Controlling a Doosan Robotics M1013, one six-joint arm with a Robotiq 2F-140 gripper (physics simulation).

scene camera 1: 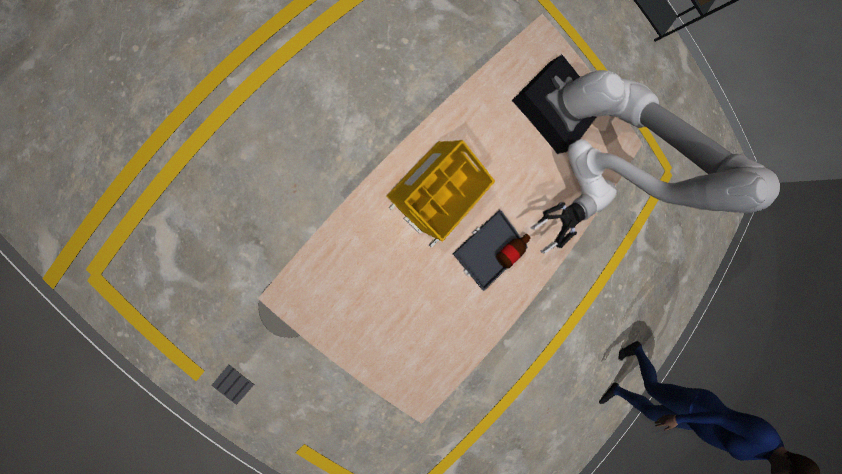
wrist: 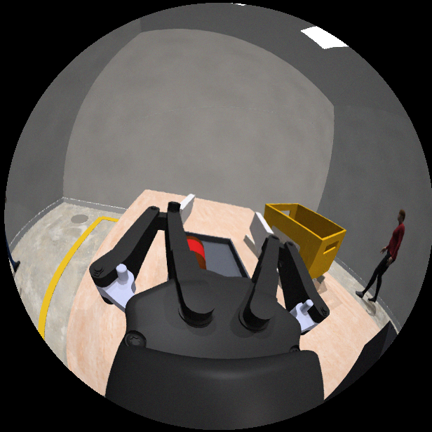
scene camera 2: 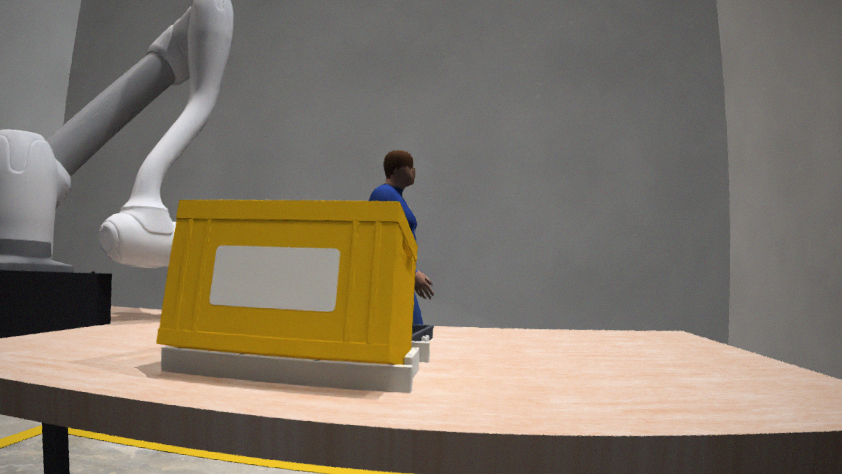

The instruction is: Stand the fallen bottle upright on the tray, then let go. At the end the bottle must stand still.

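Note:
The brown bottle with a red label lies on its side at one edge of the dark tray, its neck reaching over the rim towards my gripper. In the wrist view, a finger and the gripper body hide much of the bottle. My gripper is open and empty, with its fingers wide apart. It is beside the tray, a short way past the bottle's neck, and apart from the bottle. In scene camera 2 the crate hides the bottle and most of the tray.
A yellow divided crate stands tilted on a grey support beside the tray. The robot's black base block stands on the wooden table. A person in blue is beyond the table.

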